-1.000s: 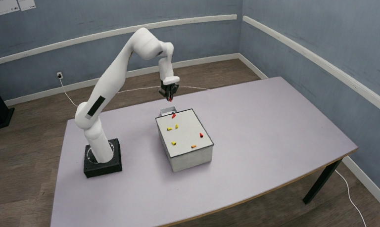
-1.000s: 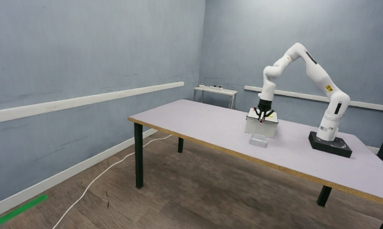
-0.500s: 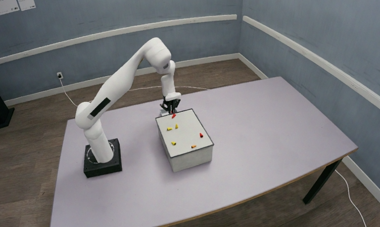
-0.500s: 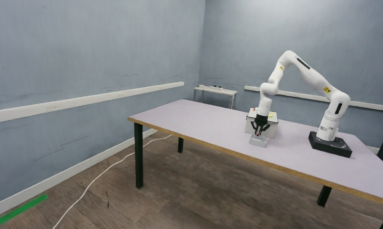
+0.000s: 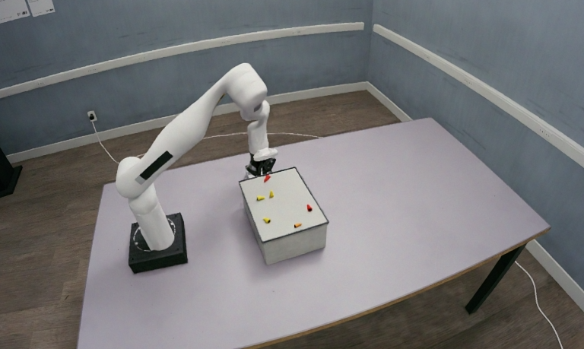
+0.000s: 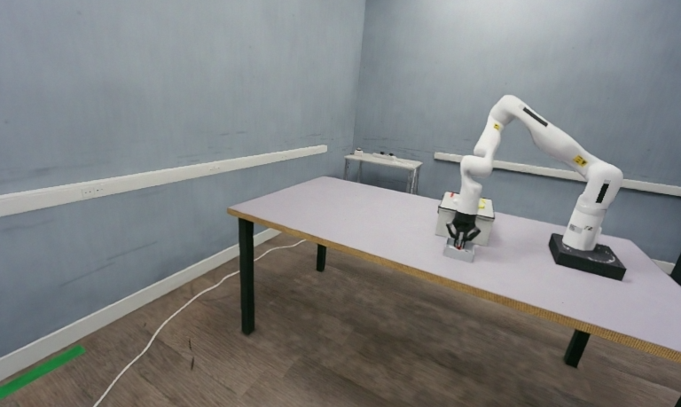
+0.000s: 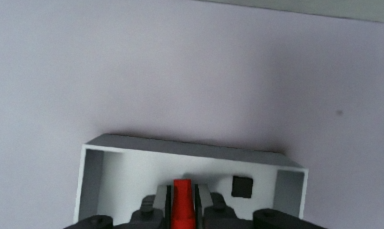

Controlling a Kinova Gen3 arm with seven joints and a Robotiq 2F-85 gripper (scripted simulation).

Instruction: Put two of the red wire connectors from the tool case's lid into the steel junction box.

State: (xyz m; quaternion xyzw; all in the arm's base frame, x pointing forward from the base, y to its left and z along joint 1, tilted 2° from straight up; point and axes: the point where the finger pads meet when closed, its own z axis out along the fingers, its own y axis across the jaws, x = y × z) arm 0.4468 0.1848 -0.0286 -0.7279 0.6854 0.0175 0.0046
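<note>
Now: the grey tool case 2 cm behind my hand, 26 cm to the right of it and 6 cm above it. Round my hand: orange connector: 2 cm behind, 38 cm to the right, 10 cm above.
</note>
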